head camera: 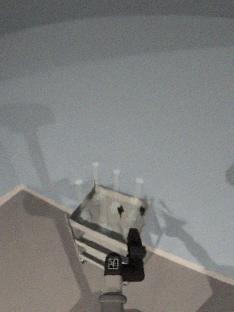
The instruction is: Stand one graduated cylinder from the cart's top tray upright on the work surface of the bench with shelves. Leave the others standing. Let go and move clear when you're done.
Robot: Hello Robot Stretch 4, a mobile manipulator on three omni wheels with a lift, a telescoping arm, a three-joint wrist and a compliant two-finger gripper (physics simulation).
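Places are measured from the robot's base along level axes (x right, y ahead, z up), in metres.
Pixels of known places: hand, tool point: (pixel 131 209).
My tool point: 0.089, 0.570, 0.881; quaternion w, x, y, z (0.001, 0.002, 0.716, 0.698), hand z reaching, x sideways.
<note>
Ahead of a thing's pixels: the offset from my tool point to its top centre, as dx, dy, dz. "spot": to the spot under its first point.
The cart's top tray {spot: -0.183, -0.032, -0.185} (pixel 97 232) shows at the lower middle of the head view. Pale, see-through graduated cylinders stand upright along its far and left sides: one {spot: -0.208, +0.245, +0.029} (pixel 96 173) at the back left, one {spot: -0.073, +0.172, +0.048} (pixel 117 179) near the back middle, one {spot: +0.049, +0.103, +0.055} (pixel 139 187) at the back right and a faint one {spot: -0.285, +0.080, +0.052} (pixel 78 189) at the left. More pale shapes inside the tray are too blurred to tell apart. My gripper (pixel 131 210) is over the right part of the tray, its two dark fingertips apart. A pale round shape shows between or below them; no grip on it is visible. The bench with shelves does not show.
The cart's lower shelves show beneath the top tray, partly behind my arm (pixel 113 287). A pale strip (pixel 185 263) runs along the border between the brown floor and the blue-grey surface. Shadows of the robot fall at left and right.
</note>
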